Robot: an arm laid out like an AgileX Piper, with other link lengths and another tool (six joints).
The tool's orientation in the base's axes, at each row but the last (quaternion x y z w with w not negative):
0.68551, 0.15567, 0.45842, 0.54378
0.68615, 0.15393, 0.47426, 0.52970
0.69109, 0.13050, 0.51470, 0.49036
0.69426, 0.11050, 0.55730, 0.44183
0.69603, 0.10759, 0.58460, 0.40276
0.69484, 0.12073, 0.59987, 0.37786
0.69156, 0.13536, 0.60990, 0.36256
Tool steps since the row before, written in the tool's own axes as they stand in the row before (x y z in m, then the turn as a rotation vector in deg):
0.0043, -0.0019, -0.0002, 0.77, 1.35, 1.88
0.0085, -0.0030, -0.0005, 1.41, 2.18, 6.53
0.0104, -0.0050, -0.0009, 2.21, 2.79, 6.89
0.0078, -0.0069, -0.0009, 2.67, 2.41, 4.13
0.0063, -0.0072, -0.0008, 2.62, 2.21, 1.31
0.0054, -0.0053, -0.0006, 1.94, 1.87, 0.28
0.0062, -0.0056, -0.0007, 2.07, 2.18, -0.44
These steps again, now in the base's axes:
0.0027, 0.0039, 0.0003, 1.52, -1.07, 1.57
0.0047, 0.0075, 0.0015, 5.39, -3.64, 2.66
0.0054, 0.0100, 0.0020, 5.84, -3.58, 3.63
0.0043, 0.0095, 0.0002, 3.73, -1.71, 3.63
0.0034, 0.0090, -0.0004, 1.24, -0.39, 3.43
0.0023, 0.0072, 0.0005, 0.21, -0.18, 2.69
0.0021, 0.0081, 0.0009, -0.52, -0.08, 2.99

